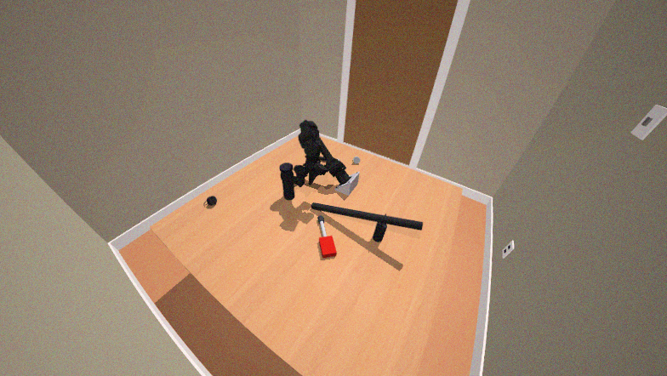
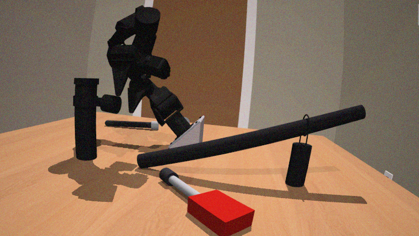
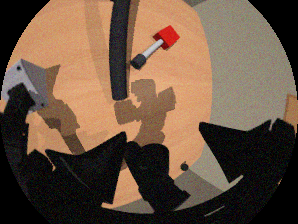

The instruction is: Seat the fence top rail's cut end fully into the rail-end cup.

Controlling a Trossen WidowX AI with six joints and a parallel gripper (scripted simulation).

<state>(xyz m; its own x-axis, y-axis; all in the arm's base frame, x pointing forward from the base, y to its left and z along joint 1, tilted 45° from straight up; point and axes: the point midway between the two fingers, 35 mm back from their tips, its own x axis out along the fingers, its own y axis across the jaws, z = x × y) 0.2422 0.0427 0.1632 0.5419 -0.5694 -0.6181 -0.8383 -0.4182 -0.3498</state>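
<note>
Right now my gripper tip is 180 mm to the right of the red-headed mallet, 130 mm above it and 90 mm short of it. The rest, counted from my gripper tip: short black line post 400 mm to the left, 40 mm below, 40 mm behind.
</note>
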